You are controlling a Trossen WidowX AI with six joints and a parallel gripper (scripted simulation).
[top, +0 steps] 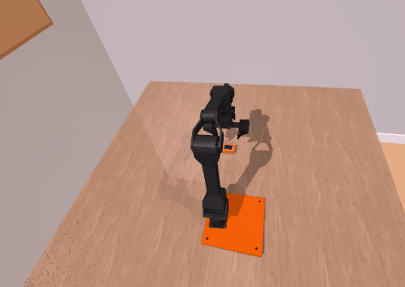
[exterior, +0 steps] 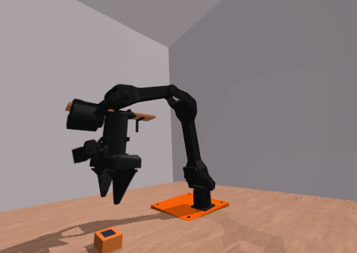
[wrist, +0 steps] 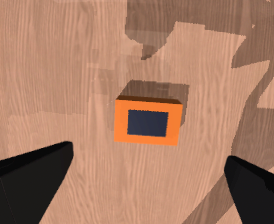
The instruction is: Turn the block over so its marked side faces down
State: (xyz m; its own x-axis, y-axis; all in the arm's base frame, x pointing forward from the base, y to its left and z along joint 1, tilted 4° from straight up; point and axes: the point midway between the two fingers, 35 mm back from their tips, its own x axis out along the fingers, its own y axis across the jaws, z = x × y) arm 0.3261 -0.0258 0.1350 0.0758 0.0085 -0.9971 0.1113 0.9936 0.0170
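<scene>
My gripper tip is now 70 mm above the block.
</scene>
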